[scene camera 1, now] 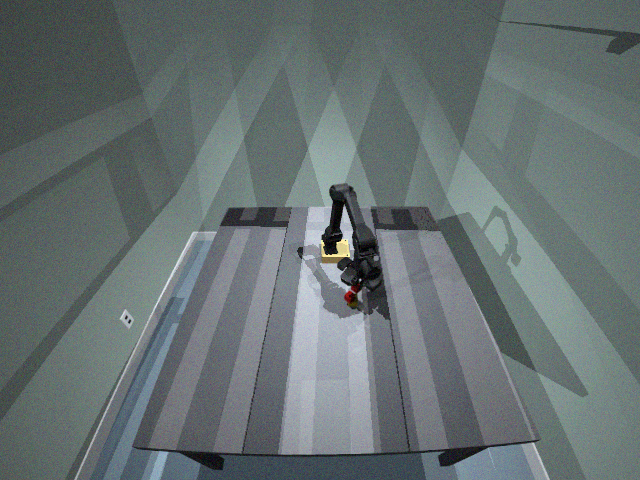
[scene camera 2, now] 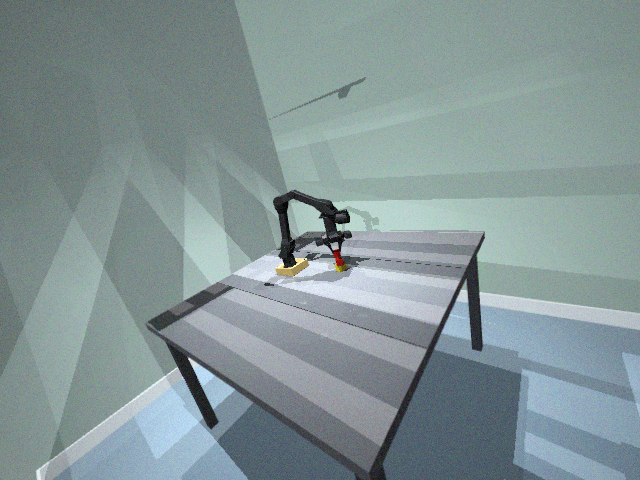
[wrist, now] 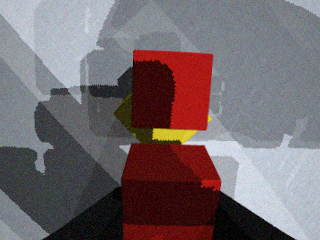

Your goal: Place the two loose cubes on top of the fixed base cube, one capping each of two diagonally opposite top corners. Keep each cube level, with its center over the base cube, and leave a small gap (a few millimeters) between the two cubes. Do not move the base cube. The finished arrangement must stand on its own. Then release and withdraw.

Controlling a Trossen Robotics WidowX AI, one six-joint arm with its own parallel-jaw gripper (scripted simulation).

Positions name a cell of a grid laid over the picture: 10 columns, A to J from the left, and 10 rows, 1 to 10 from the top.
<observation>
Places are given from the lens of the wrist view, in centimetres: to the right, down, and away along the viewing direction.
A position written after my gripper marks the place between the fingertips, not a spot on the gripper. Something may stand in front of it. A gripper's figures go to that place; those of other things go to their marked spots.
my gripper (wrist: F9): 0, 3, 10
yellow base cube (wrist: D5): -2, 0, 14
red cube (wrist: F4): 0, -1, 10
The marked spots on the yellow base cube and the red cube are 4 cm apart.
</observation>
